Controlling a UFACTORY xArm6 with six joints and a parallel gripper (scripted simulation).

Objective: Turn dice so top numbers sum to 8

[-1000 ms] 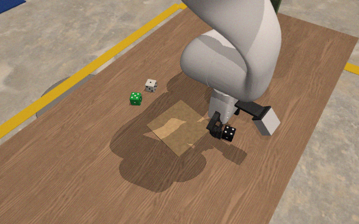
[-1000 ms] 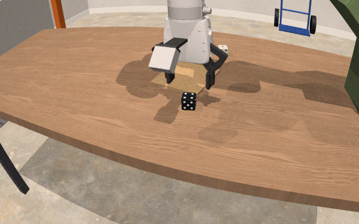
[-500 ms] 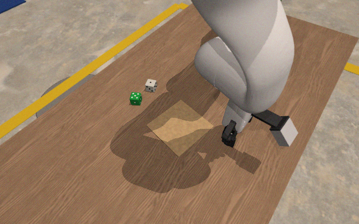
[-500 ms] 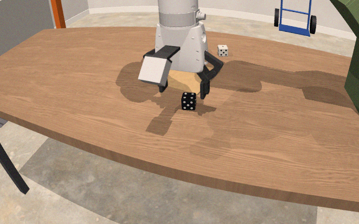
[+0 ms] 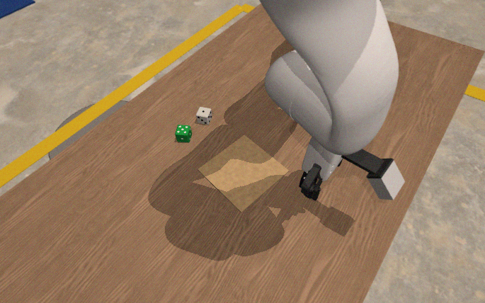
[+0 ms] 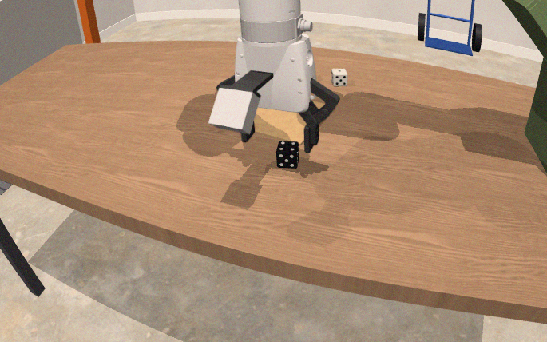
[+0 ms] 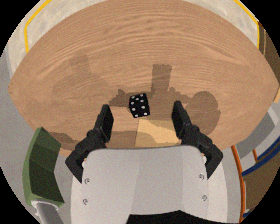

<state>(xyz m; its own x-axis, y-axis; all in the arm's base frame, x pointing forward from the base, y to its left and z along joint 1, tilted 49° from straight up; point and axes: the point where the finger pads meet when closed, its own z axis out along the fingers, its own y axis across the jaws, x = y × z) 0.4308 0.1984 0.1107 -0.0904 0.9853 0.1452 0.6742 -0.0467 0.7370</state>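
My gripper is now 5 cm above the black die and 2 cm to the left of it. Also, from my hand: tan mat (14 cm to the right, 7 cm ahead, 6 cm below); white die (32 cm to the right, 5 cm below, 3 cm ahead); green die (31 cm to the right, 10 cm ahead, 5 cm below).
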